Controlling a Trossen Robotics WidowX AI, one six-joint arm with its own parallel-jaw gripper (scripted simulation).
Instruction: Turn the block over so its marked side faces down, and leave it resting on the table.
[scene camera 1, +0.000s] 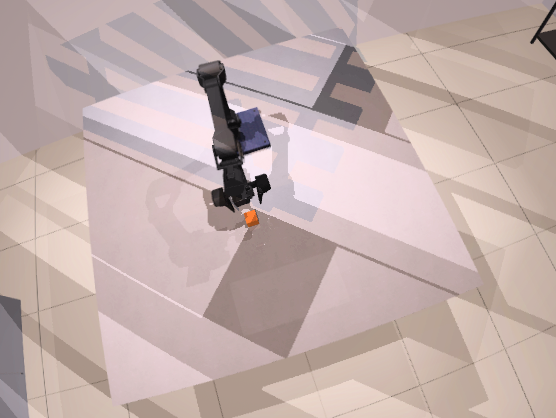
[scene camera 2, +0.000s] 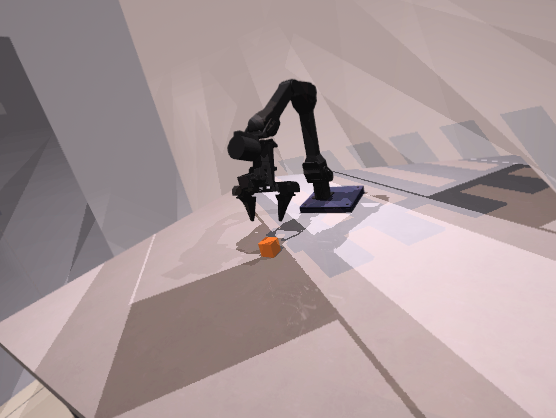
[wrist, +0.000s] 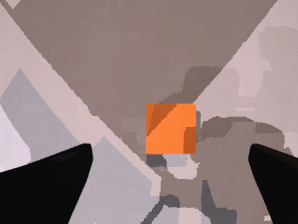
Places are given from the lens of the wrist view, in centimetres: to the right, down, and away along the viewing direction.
my gripper (wrist: 173, 154): 1, 2, 10
orange block (wrist: 170, 128): 2, 2, 15
